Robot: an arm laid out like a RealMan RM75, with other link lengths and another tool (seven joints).
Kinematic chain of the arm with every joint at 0, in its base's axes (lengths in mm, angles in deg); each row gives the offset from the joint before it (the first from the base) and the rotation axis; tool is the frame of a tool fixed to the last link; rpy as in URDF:
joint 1: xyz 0 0 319.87 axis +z
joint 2: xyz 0 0 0 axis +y
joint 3: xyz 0 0 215.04 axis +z
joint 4: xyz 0 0 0 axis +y
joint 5: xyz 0 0 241.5 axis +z
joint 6: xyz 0 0 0 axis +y
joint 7: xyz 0 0 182.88 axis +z
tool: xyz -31 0 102 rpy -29.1 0 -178.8
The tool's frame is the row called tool.
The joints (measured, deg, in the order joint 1, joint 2, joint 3, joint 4, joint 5, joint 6, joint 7), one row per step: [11.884, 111.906, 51.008, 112.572, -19.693, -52.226, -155.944]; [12.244, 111.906, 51.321, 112.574, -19.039, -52.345, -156.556]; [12.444, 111.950, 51.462, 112.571, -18.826, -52.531, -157.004]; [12.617, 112.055, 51.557, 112.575, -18.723, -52.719, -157.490]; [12.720, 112.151, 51.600, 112.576, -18.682, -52.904, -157.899]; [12.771, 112.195, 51.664, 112.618, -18.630, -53.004, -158.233]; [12.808, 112.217, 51.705, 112.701, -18.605, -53.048, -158.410]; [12.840, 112.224, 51.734, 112.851, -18.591, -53.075, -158.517]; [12.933, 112.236, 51.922, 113.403, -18.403, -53.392, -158.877]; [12.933, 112.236, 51.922, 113.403, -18.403, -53.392, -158.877]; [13.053, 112.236, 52.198, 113.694, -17.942, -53.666, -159.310]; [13.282, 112.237, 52.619, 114.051, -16.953, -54.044, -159.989]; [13.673, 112.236, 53.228, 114.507, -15.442, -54.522, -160.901]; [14.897, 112.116, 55.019, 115.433, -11.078, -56.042, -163.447]
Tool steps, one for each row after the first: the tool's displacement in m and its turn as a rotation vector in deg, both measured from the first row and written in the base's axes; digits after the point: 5 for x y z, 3 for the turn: [-0.00142, 0.00044, -0.00019, -0.243, -0.147, 0.174]; [-0.00196, 0.00071, -0.00014, -0.315, -0.435, 0.288]; [-0.00279, 0.00084, -0.00019, -0.369, -0.766, 0.456]; [-0.00313, 0.00083, -0.00035, -0.416, -1.086, 0.561]; [-0.00349, 0.00088, -0.00016, -0.432, -1.311, 0.670]; [-0.00425, 0.00085, 0.00017, -0.422, -1.387, 0.788]; [-0.00549, 0.00071, 0.00073, -0.393, -1.373, 0.940]; [-0.00852, 0.00035, 0.00300, -0.295, -1.314, 1.187]; [-0.00852, 0.00035, 0.00300, -0.295, -1.314, 1.187]; [-0.00967, 0.00035, 0.00414, -0.369, -1.308, 1.212]; [-0.01128, -0.00004, 0.00463, -0.718, -1.188, 1.184]; [-0.01401, -0.00070, 0.00485, -1.302, -0.916, 1.184]; [-0.01906, -0.00231, 0.00444, -3.096, -0.489, 0.971]
